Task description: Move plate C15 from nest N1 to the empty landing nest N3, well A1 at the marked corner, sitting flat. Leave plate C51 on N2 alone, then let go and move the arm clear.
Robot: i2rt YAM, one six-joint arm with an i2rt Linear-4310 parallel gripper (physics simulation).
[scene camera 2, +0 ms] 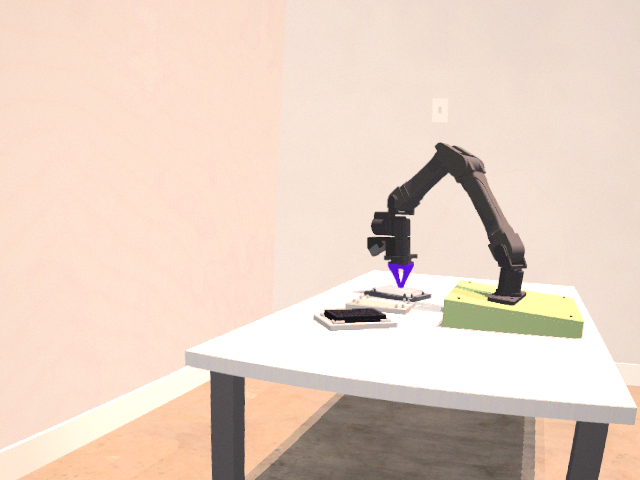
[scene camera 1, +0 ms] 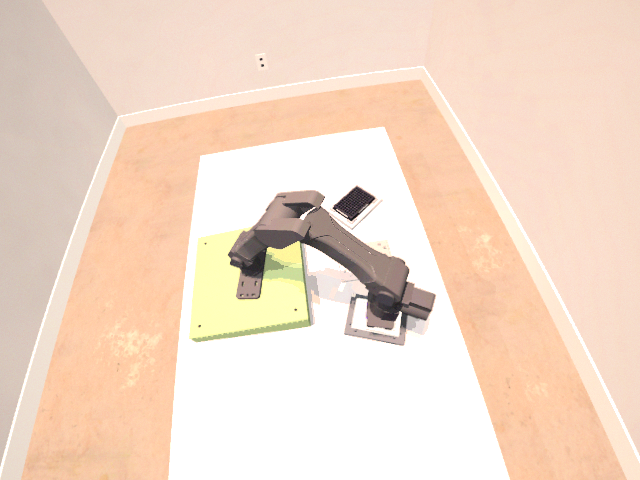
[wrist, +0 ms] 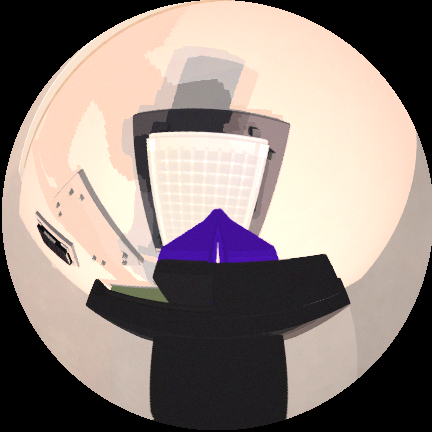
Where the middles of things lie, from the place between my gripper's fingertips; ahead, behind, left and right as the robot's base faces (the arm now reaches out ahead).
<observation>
Now: the white gridded plate (wrist: 191, 172) 10 mm to the left of my hand and 10 mm below it. The rest, counted from my hand: white-framed black grid plate (scene camera 1: 357, 200): 50 mm behind, 420 mm to the left, 10 mm below.
</observation>
